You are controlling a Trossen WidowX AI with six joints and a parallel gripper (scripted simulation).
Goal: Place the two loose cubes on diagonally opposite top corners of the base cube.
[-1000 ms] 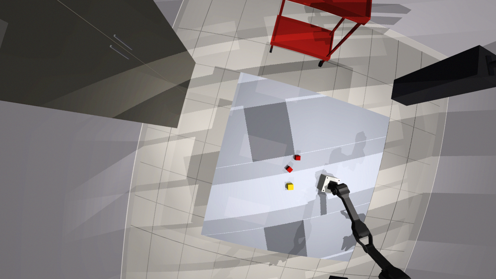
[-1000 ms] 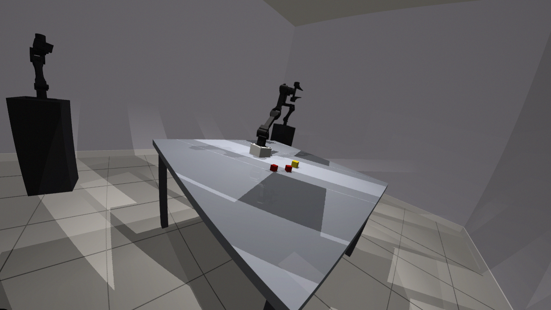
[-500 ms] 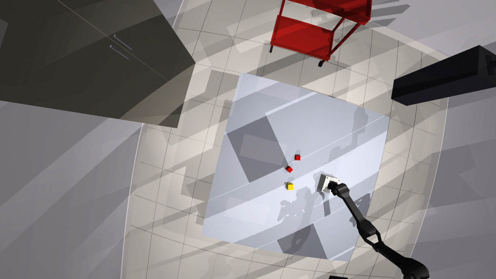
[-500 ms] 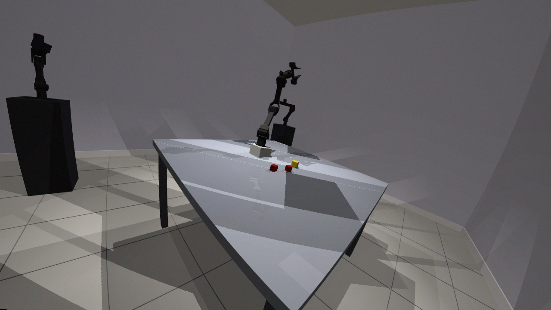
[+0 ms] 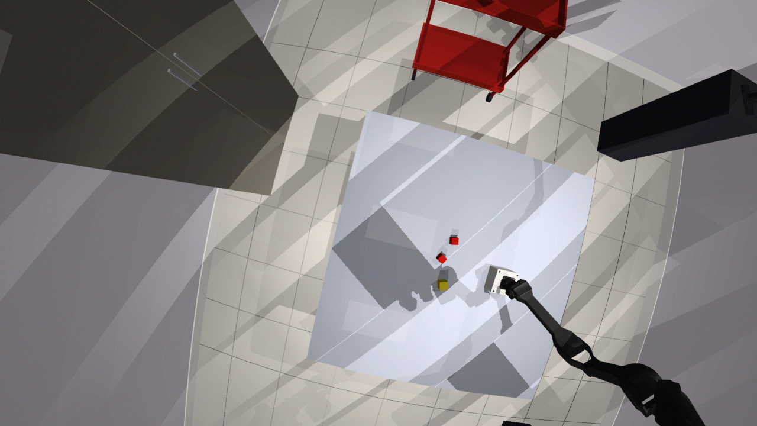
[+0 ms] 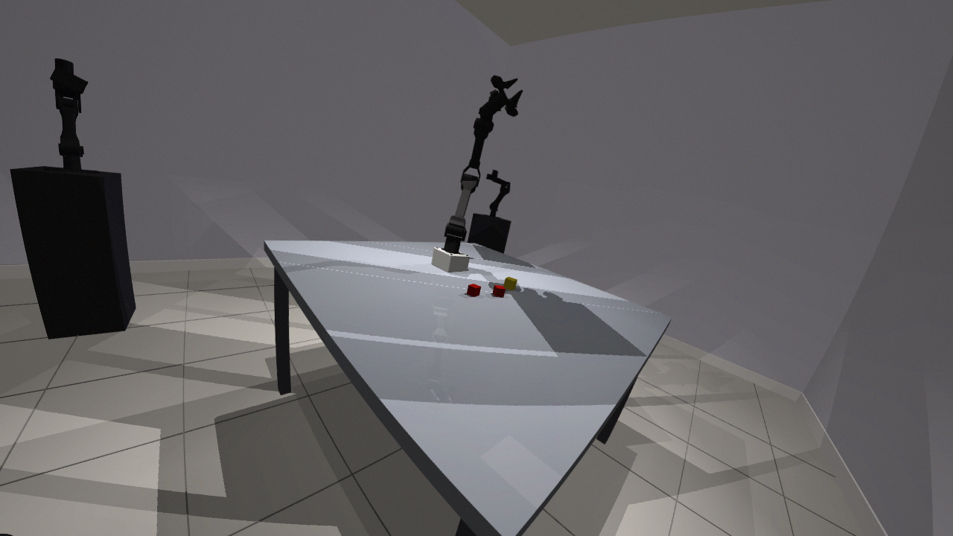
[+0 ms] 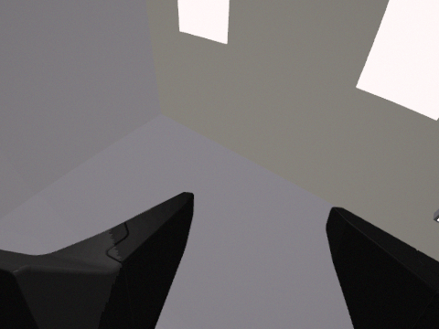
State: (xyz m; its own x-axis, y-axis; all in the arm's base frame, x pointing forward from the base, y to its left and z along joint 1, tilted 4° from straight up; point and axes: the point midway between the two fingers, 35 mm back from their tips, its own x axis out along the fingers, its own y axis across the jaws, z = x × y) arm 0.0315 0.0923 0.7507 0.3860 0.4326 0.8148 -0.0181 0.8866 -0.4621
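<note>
My gripper tip is now 23 cm short of the yellow cube, 6 cm to the left of it and 82 cm above it.
</note>
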